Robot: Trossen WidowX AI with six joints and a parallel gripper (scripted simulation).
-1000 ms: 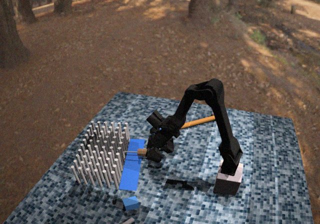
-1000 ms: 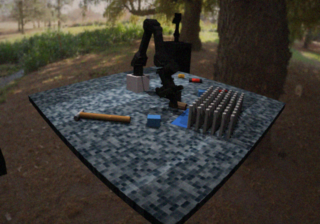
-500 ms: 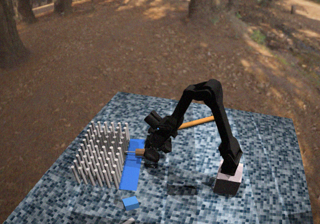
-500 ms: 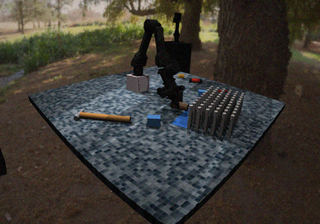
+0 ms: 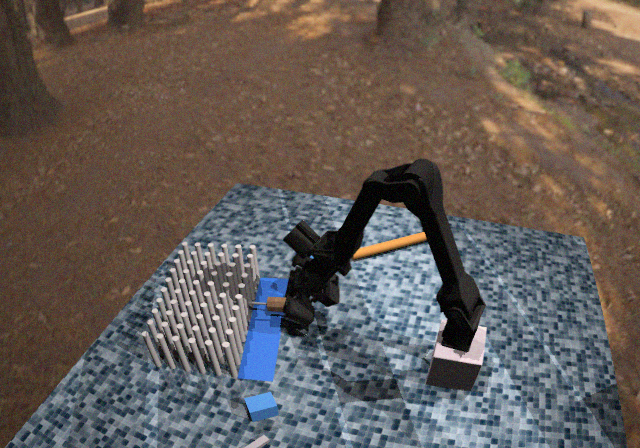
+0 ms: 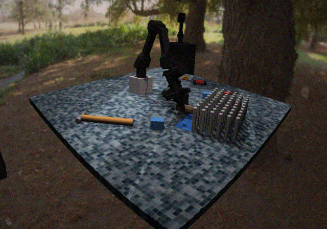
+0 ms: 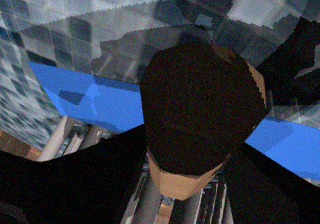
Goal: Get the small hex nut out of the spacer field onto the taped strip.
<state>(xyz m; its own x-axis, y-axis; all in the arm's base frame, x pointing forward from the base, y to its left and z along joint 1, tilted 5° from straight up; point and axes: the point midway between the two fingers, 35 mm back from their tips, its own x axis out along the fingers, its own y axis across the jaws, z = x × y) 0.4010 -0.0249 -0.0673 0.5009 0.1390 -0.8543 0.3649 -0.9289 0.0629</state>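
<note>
Now: gripper tip 5 cm to the right of the blue taped strip, 3 cm short of it and 3 cm above it. From my gripper tip the other things lie so: yellow item: 49 cm to the left, 49 cm behind, 2 cm below; then hex nut: 21 cm ahead, 8 cm to the left, 3 cm below; then hook tool: 10 cm ahead, 4 cm to the left.
</note>
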